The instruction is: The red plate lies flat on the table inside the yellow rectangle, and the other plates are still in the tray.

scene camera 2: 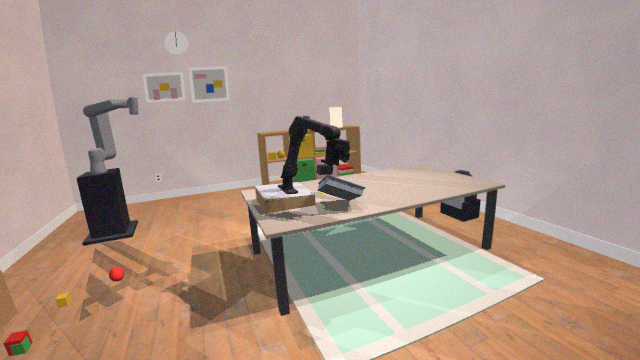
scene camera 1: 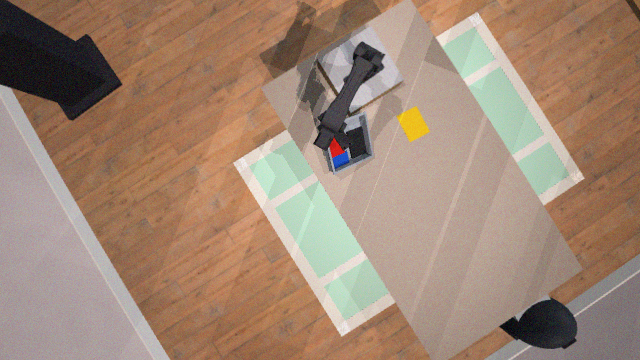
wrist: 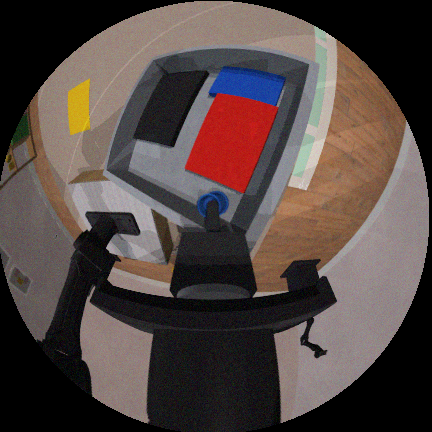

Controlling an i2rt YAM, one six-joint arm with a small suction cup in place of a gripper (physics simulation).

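Where they show: hand at its tool point: (scene camera 2: 327, 186) (wrist: 212, 194); arm's base at its link origin: (scene camera 2: 287, 189) (wrist: 109, 221).
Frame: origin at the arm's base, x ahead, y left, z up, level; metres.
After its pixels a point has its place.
The grey tray (scene camera 1: 370, 137) @(x 0.269, y -0.154, z -0.006 m) (scene camera 2: 341, 189) @(x 0.186, y -0.359, z 0.050 m) (wrist: 230, 55) @(x 0.315, y -0.314, z 0.003 m) is off the table and tilted, its far end lower, its shadow beneath it. My blue suction cup (wrist: 213, 204) @(x 0.133, y -0.298, z 0.059 m) is pressed on the tray's bare floor near one corner, beside the red plate, and holds the tray up. In scene camera 2 the cup is hidden by the tray wall. The red plate (scene camera 1: 336, 148) @(x 0.220, y -0.324, z 0.035 m) (wrist: 232, 142) @(x 0.195, y -0.318, z 0.047 m) lies in the tray against the blue plate (scene camera 1: 341, 159) @(x 0.274, y -0.332, z 0.005 m) (wrist: 250, 82) @(x 0.273, y -0.339, z 0.007 m). The black plate (scene camera 1: 357, 142) @(x 0.251, y -0.216, z -0.020 m) (wrist: 171, 107) @(x 0.239, y -0.233, z -0.008 m) lies beside them. The yellow rectangle (scene camera 1: 413, 124) @(x 0.341, y 0.087, z -0.079 m) (wrist: 79, 107) @(x 0.334, y 0.073, z -0.079 m) has no plate on it.
The arm stands on a white-topped block (scene camera 1: 390, 75) @(x 0.081, y 0.103, z 0.000 m) (scene camera 2: 286, 200) @(x -0.062, y -0.148, z -0.022 m) (wrist: 120, 230) @(x -0.022, y -0.039, z 0.010 m) at one end of the table (scene camera 1: 450, 225) @(x 0.870, y -0.065, z -0.080 m) (scene camera 2: 420, 187) @(x 0.885, y -0.236, z -0.080 m). The tray hangs close to this block and near the table's long edge.
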